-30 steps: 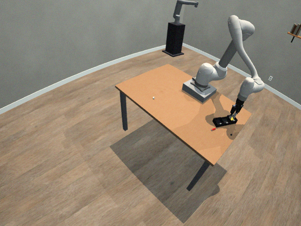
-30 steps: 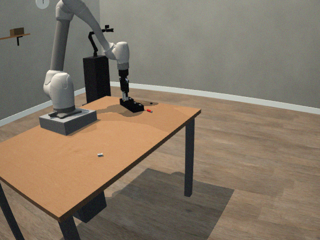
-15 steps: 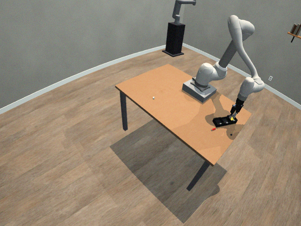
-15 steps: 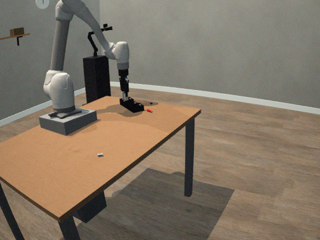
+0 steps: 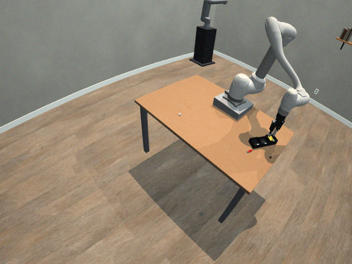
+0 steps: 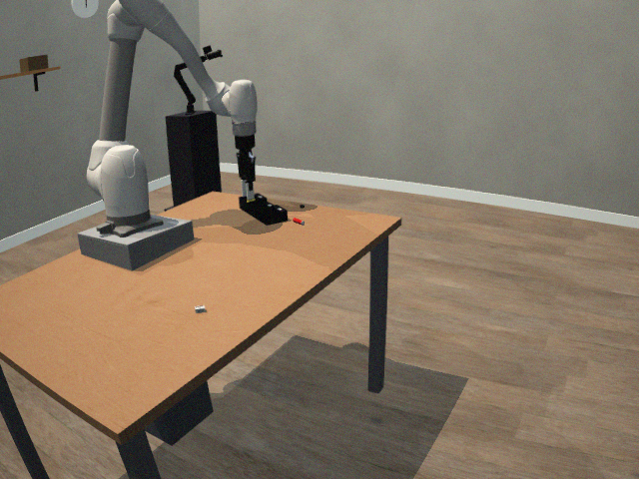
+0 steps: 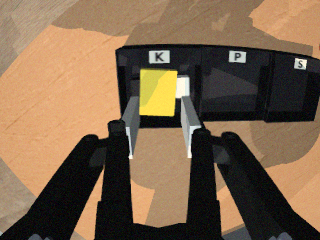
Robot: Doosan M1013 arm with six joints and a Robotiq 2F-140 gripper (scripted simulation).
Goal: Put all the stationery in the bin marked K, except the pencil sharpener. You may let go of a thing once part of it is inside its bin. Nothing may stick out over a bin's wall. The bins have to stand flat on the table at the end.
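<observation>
Now: the yellow pad 1 cm to the left of my hand and 6 cm below it. From my hand the other things lie so: black three-compartment bin: 8 cm ahead, 2 cm to the right, 6 cm below; black-and-white eraser: 1 cm ahead, 1 cm to the left, 7 cm below; small black round thing: 17 cm ahead, 12 cm to the left, 8 cm below.
</observation>
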